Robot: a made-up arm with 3 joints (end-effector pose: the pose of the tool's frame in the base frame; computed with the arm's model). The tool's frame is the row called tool. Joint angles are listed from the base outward.
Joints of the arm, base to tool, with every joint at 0 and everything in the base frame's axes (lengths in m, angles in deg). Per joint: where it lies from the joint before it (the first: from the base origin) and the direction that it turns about. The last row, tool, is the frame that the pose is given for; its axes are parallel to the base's.
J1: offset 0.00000 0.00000 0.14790 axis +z
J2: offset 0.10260 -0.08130 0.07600 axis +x
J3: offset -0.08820 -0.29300 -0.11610 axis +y
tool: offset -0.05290 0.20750 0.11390
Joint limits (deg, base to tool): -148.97..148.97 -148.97..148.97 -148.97..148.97
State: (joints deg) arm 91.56 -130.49 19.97
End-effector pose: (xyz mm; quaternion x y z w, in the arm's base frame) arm 18.8 4.1 283.1 -0.6758 -0.5903 0.1857 0.4005
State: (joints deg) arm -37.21 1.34 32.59
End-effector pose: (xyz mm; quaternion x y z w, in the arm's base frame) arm -76.1 -151.8 230.3 0.1001 0.2623 -0.3031 0.9107
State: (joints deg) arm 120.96 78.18 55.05
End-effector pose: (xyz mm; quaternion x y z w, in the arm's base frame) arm 38.6 113.5 138.7 -0.0366 0.6633 0.7425 0.0856
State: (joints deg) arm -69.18 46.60 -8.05
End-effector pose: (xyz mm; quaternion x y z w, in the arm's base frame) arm -142.8 3.4 154.4 0.2882 -0.2771 -0.5430 0.7385
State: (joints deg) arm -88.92 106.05 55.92
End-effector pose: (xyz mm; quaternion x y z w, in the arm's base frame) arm -48.0 -80.0 144.1 0.7012 -0.2930 -0.1048 0.6415
